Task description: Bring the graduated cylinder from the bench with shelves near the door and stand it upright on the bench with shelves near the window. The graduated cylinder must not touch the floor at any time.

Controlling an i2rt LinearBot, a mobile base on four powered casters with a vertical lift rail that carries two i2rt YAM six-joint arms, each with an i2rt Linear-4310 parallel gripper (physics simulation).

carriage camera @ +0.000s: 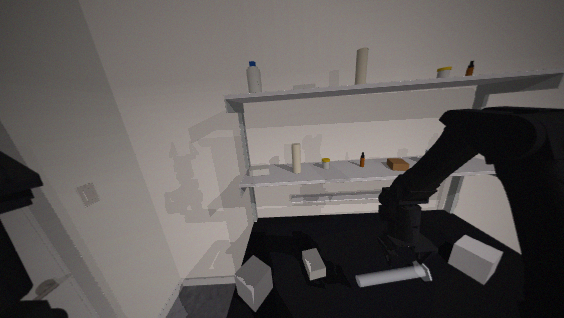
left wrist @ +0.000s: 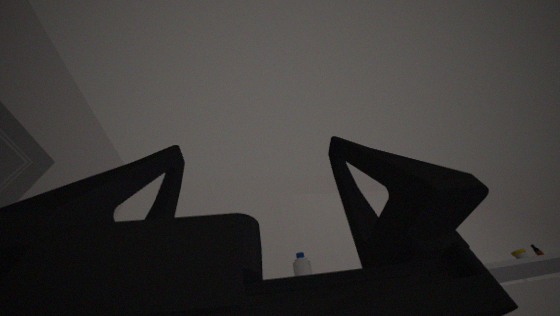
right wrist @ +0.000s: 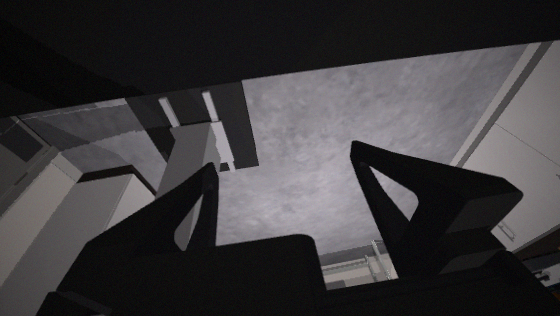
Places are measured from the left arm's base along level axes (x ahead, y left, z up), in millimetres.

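Pixels of known places: left gripper, fingertip midpoint: (left wrist: 257,149); right gripper, fingertip midpoint: (carriage camera: 403,264) (right wrist: 283,159).
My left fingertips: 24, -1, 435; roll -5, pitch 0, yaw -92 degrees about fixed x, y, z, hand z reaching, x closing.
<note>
Ahead of a thing's pixels: the offset from my left fingertips to its top centre, as dx, dy, dz. "*": to the spot under its first point. Level surfaces: height alone.
The pale graduated cylinder @(* +415, -774, -794) (carriage camera: 390,276) lies on its side on the black bench top @(dz -843) (carriage camera: 350,227), its flat-sided base at the right end. It does not show in either wrist view. My right gripper (carriage camera: 404,254) (right wrist: 283,159) is open and empty. In the carriage view it hangs near the cylinder's base end, above and behind it; the exact gap is hard to tell. In the right wrist view its fingers stand apart in front of the floor. My left gripper (left wrist: 257,149) is open and empty, facing a bare wall, away from the cylinder.
White boxes @(+396, -133, -713) (carriage camera: 254,283) @(+507, -430, -785) (carriage camera: 314,264) stand left of the cylinder, and another white box @(+484, -1215, -713) (carriage camera: 475,259) stands at right. The shelf unit (carriage camera: 310,95) behind holds bottles, jars and a brown box @(* +709, -945, -350) (carriage camera: 398,164). A door handle @(* +319, +741, -676) (carriage camera: 47,287) shows at left. Cabinets (right wrist: 520,150) show across the floor.
</note>
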